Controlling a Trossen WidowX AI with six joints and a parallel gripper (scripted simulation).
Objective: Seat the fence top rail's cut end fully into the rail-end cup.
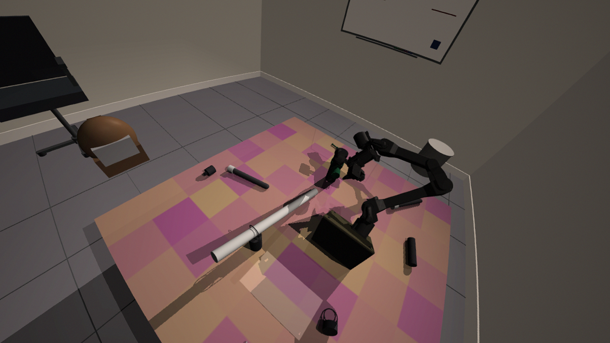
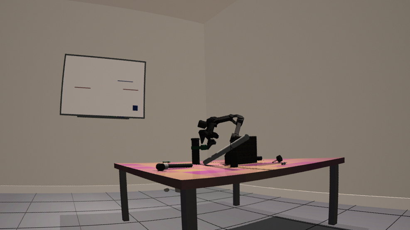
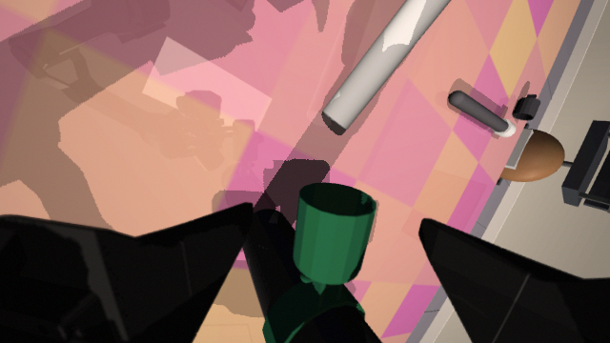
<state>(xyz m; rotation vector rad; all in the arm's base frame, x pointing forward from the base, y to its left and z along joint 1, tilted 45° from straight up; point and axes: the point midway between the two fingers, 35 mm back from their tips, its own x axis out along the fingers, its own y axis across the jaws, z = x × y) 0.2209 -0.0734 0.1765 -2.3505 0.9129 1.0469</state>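
The rail-end cup lies 2 cm to the right of my gripper tip, 1 cm below it and 1 cm ahead of it. The rest, counted from my gripper tip: small black fitting: 48 cm ahead, 42 cm to the left, 12 cm below; then loop fitting: 45 cm to the left, 34 cm behind, 12 cm below; then small grey bolt: 66 cm to the left, 21 cm behind, 13 cm below.
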